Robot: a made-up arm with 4 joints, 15 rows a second.
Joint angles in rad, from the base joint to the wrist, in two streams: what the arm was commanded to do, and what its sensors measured. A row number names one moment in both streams.
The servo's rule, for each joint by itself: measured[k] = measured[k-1] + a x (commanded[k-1-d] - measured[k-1]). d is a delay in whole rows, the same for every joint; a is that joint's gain. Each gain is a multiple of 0.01, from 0.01 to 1. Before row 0 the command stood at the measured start. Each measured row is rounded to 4 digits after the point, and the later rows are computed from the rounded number. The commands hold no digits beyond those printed.
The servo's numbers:
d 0
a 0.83 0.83 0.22 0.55
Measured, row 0: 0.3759 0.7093 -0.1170 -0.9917
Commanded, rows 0 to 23: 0.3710 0.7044 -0.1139 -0.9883; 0.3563 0.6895 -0.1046 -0.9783; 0.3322 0.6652 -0.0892 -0.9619; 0.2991 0.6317 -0.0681 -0.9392; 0.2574 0.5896 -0.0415 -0.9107; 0.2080 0.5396 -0.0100 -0.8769; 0.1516 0.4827 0.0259 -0.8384; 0.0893 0.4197 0.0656 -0.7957; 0.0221 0.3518 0.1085 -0.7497; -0.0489 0.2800 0.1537 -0.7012; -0.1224 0.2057 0.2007 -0.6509; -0.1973 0.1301 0.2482 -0.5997; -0.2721 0.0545 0.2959 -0.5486; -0.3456 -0.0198 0.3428 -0.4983; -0.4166 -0.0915 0.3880 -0.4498; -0.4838 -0.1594 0.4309 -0.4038; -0.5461 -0.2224 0.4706 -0.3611; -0.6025 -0.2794 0.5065 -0.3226; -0.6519 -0.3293 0.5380 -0.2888; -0.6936 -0.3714 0.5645 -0.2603; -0.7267 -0.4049 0.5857 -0.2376; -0.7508 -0.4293 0.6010 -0.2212; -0.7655 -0.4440 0.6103 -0.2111; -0.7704 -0.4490 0.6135 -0.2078
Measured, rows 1 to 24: 0.3718 0.7052 -0.1163 -0.9898; 0.3589 0.6922 -0.1137 -0.9835; 0.3367 0.6698 -0.1083 -0.9716; 0.3055 0.6382 -0.0995 -0.9538; 0.2656 0.5979 -0.0867 -0.9301; 0.2178 0.5495 -0.0698 -0.9008; 0.1629 0.4941 -0.0487 -0.8665; 0.1018 0.4323 -0.0236 -0.8276; 0.0356 0.3655 0.0055 -0.7848; -0.0345 0.2945 0.0381 -0.7388; -0.1075 0.2208 0.0739 -0.6905; -0.1820 0.1455 0.1122 -0.6406; -0.2568 0.0700 0.1526 -0.5900; -0.3305 -0.0045 0.1944 -0.5396; -0.4020 -0.0767 0.2370 -0.4902; -0.4699 -0.1453 0.2797 -0.4427; -0.5331 -0.2093 0.3217 -0.3978; -0.5907 -0.2675 0.3624 -0.3564; -0.6415 -0.3188 0.4010 -0.3192; -0.6847 -0.3625 0.4370 -0.2868; -0.7196 -0.3977 0.4697 -0.2597; -0.7455 -0.4239 0.4986 -0.2385; -0.7621 -0.4406 0.5232 -0.2234; -0.7690 -0.4476 0.5431 -0.2148
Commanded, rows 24 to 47: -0.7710 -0.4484 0.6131 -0.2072; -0.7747 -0.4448 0.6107 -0.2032; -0.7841 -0.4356 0.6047 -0.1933; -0.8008 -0.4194 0.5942 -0.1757; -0.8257 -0.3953 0.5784 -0.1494; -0.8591 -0.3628 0.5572 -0.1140; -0.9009 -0.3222 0.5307 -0.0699; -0.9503 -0.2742 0.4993 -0.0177; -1.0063 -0.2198 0.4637 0.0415; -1.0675 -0.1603 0.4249 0.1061; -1.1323 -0.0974 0.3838 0.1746; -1.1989 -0.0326 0.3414 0.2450; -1.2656 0.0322 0.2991 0.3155; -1.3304 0.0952 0.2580 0.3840; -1.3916 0.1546 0.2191 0.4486; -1.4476 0.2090 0.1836 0.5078; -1.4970 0.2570 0.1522 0.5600; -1.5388 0.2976 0.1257 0.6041; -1.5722 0.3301 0.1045 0.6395; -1.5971 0.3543 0.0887 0.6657; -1.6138 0.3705 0.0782 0.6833; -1.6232 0.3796 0.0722 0.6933; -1.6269 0.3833 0.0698 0.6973; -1.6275 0.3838 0.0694 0.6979
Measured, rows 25 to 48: -0.7707 -0.4483 0.5585 -0.2106; -0.7740 -0.4454 0.5700 -0.2065; -0.7824 -0.4373 0.5776 -0.1992; -0.7977 -0.4224 0.5813 -0.1863; -0.8209 -0.3999 0.5807 -0.1660; -0.8526 -0.3691 0.5755 -0.1374; -0.8927 -0.3302 0.5656 -0.1003; -0.9405 -0.2837 0.5510 -0.0549; -0.9951 -0.2307 0.5318 -0.0019; -1.0552 -0.1723 0.5083 0.0575; -1.1192 -0.1101 0.4809 0.1219; -1.1854 -0.0458 0.4502 0.1896; -1.2520 0.0189 0.4170 0.2588; -1.3171 0.0822 0.3820 0.3277; -1.3789 0.1423 0.3462 0.3942; -1.4359 0.1977 0.3104 0.4567; -1.4866 0.2469 0.2756 0.5135; -1.5299 0.2890 0.2426 0.5633; -1.5650 0.3231 0.2122 0.6052; -1.5916 0.3490 0.1850 0.6385; -1.6100 0.3668 0.1615 0.6631; -1.6210 0.3774 0.1419 0.6797; -1.6259 0.3823 0.1260 0.6894; -1.6272 0.3835 0.1135 0.6941
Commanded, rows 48 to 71: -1.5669 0.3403 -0.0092 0.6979; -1.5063 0.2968 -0.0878 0.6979; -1.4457 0.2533 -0.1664 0.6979; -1.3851 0.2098 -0.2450 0.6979; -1.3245 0.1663 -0.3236 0.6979; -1.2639 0.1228 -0.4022 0.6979; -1.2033 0.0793 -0.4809 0.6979; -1.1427 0.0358 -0.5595 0.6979; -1.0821 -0.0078 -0.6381 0.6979; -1.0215 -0.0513 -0.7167 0.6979; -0.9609 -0.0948 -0.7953 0.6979; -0.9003 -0.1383 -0.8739 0.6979; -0.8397 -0.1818 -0.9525 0.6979; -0.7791 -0.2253 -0.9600 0.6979; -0.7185 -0.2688 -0.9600 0.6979; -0.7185 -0.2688 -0.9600 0.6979; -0.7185 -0.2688 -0.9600 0.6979; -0.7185 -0.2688 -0.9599 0.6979; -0.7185 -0.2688 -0.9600 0.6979; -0.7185 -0.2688 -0.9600 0.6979; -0.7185 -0.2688 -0.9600 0.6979; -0.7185 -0.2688 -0.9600 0.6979; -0.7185 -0.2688 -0.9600 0.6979; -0.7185 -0.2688 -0.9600 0.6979
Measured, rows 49 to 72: -1.5772 0.3476 0.0865 0.6962; -1.5184 0.3054 0.0482 0.6971; -1.4581 0.2622 0.0010 0.6975; -1.3975 0.2187 -0.0531 0.6977; -1.3369 0.1752 -0.1126 0.6978; -1.2763 0.1317 -0.1763 0.6979; -1.2157 0.0882 -0.2433 0.6979; -1.1551 0.0447 -0.3129 0.6979; -1.0945 0.0011 -0.3844 0.6979; -1.0339 -0.0424 -0.4575 0.6979; -0.9733 -0.0859 -0.5318 0.6979; -0.9127 -0.1294 -0.6071 0.6979; -0.8521 -0.1729 -0.6831 0.6979; -0.7915 -0.2164 -0.7440 0.6979; -0.7309 -0.2599 -0.7915 0.6979; -0.7206 -0.2673 -0.8286 0.6979; -0.7189 -0.2685 -0.8575 0.6979; -0.7186 -0.2687 -0.8800 0.6979; -0.7185 -0.2688 -0.8976 0.6979; -0.7185 -0.2688 -0.9113 0.6979; -0.7185 -0.2688 -0.9220 0.6979; -0.7185 -0.2688 -0.9304 0.6979; -0.7185 -0.2688 -0.9369 0.6979; -0.7185 -0.2688 -0.9420 0.6979
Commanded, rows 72 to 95: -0.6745 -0.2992 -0.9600 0.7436; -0.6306 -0.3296 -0.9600 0.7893; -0.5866 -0.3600 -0.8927 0.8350; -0.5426 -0.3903 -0.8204 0.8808; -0.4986 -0.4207 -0.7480 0.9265; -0.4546 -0.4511 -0.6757 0.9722; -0.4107 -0.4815 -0.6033 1.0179; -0.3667 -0.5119 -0.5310 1.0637; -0.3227 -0.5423 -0.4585 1.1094; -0.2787 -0.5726 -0.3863 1.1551; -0.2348 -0.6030 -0.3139 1.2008; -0.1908 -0.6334 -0.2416 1.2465; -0.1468 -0.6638 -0.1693 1.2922; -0.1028 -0.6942 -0.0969 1.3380; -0.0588 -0.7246 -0.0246 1.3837; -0.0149 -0.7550 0.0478 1.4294; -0.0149 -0.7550 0.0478 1.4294; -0.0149 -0.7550 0.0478 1.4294; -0.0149 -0.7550 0.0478 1.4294; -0.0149 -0.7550 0.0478 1.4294; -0.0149 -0.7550 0.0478 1.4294; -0.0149 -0.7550 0.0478 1.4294; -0.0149 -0.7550 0.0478 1.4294; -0.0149 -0.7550 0.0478 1.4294
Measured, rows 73 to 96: -0.6820 -0.2940 -0.9460 0.7230; -0.6393 -0.3235 -0.9491 0.7595; -0.5956 -0.3538 -0.9367 0.8010; -0.5516 -0.3841 -0.9111 0.8449; -0.5076 -0.4145 -0.8752 0.8898; -0.4636 -0.4449 -0.8313 0.9351; -0.4197 -0.4753 -0.7811 0.9806; -0.3757 -0.5057 -0.7261 1.0263; -0.3317 -0.5361 -0.6672 1.0720; -0.2877 -0.5664 -0.6054 1.1177; -0.2438 -0.5968 -0.5413 1.1634; -0.1998 -0.6272 -0.4754 1.2091; -0.1558 -0.6576 -0.4081 1.2548; -0.1118 -0.6880 -0.3396 1.3006; -0.0678 -0.7184 -0.2703 1.3463; -0.0239 -0.7488 -0.2003 1.3920; -0.0164 -0.7539 -0.1457 1.4126; -0.0152 -0.7548 -0.1031 1.4218; -0.0150 -0.7550 -0.0699 1.4260; -0.0149 -0.7550 -0.0440 1.4279; -0.0149 -0.7550 -0.0238 1.4287; -0.0149 -0.7550 -0.0080 1.4291; -0.0149 -0.7550 0.0043 1.4293; -0.0149 -0.7550 0.0139 1.4294
